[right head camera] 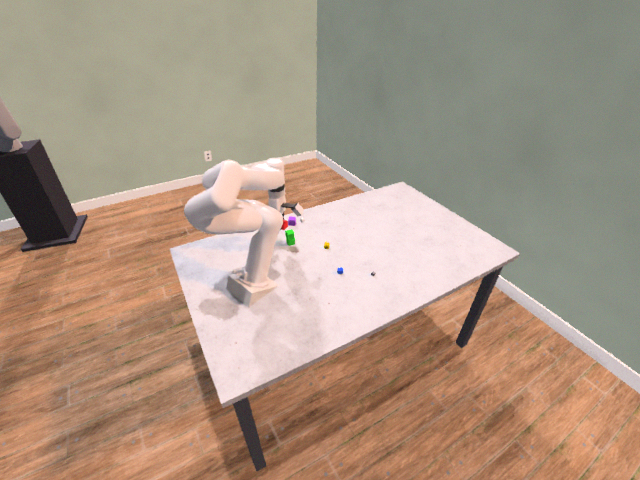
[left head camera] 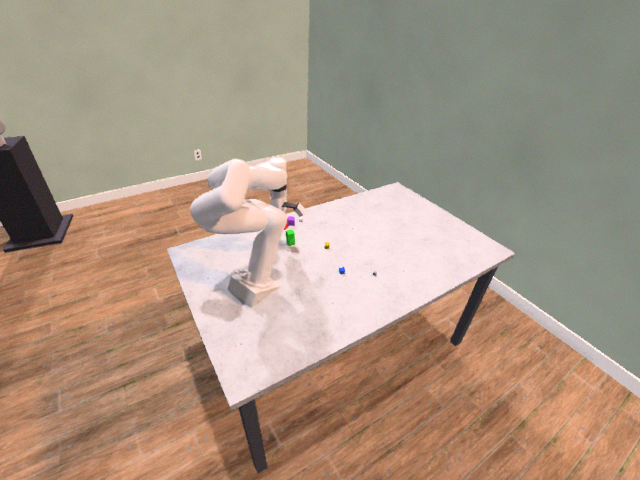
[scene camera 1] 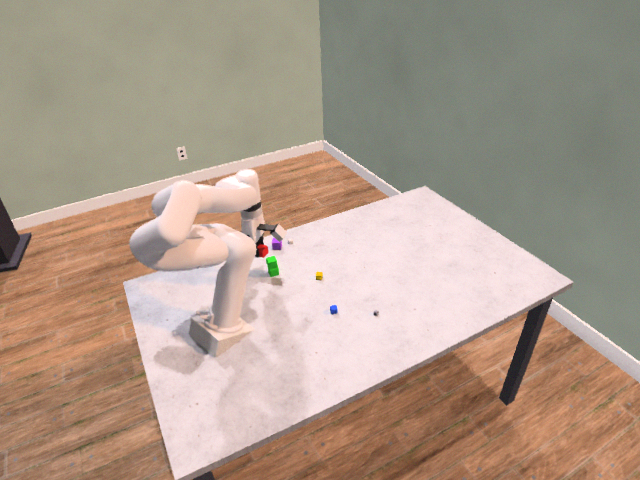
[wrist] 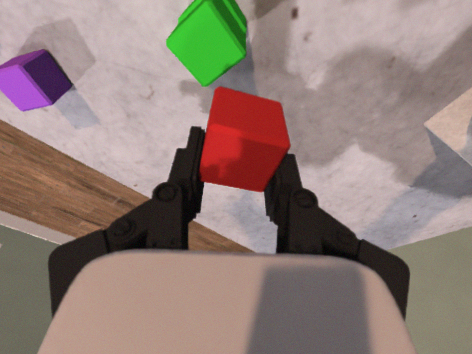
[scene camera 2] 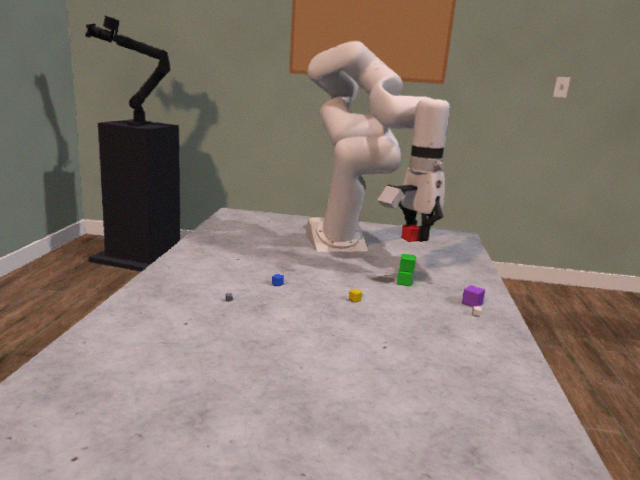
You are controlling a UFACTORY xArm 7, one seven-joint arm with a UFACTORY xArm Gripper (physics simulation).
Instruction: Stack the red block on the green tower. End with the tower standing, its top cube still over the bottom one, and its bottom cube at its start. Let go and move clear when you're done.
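Pixels of known places: gripper, fingertip midpoint: (scene camera 1: 257,253) (wrist: 235,147) (scene camera 2: 416,238); arm's base at its link origin: (right head camera: 254,280) (left head camera: 256,280) (scene camera 1: 223,323) (scene camera 2: 337,233).
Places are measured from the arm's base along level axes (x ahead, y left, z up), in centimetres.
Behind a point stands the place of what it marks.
My gripper (scene camera 2: 417,235) {x 16.7, y 24.6, z 7.2 cm} (wrist: 235,147) {x 16.7, y 24.6, z 7.2 cm} is shut on the red block (right head camera: 284,224) {x 18.5, y 21.4, z 10.1 cm} (scene camera 1: 263,251) {x 18.5, y 21.4, z 9.8 cm} (scene camera 2: 409,233) {x 20.4, y 23.3, z 9.3 cm} (wrist: 245,140) {x 19.3, y 22.5, z 10.6 cm} and holds it in the air above the table. In the left head camera, the arm hides most of the red block (left head camera: 285,225). The green tower (left head camera: 290,237) {x 21.0, y 22.1, z 1.8 cm} (right head camera: 290,237) {x 21.2, y 22.1, z 1.7 cm} (scene camera 1: 272,266) {x 21.2, y 22.1, z 1.7 cm} (scene camera 2: 406,270) {x 23.0, y 24.0, z 0.8 cm} (wrist: 207,45) {x 21.5, y 23.7, z 3.8 cm} stands upright, two cubes high, its top cube a little askew over the bottom one. The red block is beside the tower, apart from it, higher up and on the robot base's side in scene camera 2.
A purple cube (scene camera 2: 473,296) {x 28.4, y 40.0, z -0.5 cm} (wrist: 35,80) {x 26.1, y 38.2, z 0.3 cm} and a small whitish cube (scene camera 2: 476,311) {x 33.3, y 41.1, z -1.9 cm} are near the table's side edge. A yellow cube (scene camera 2: 355,295) {x 38.6, y 15.7, z -1.4 cm}, a blue cube (scene camera 2: 278,280) {x 38.1, y -2.7, z -1.5 cm} and a small grey cube (scene camera 2: 229,297) {x 50.6, y -8.7, z -2.1 cm} lie on the table (scene camera 2: 310,387) {x 74.3, y 18.0, z -3.0 cm}.
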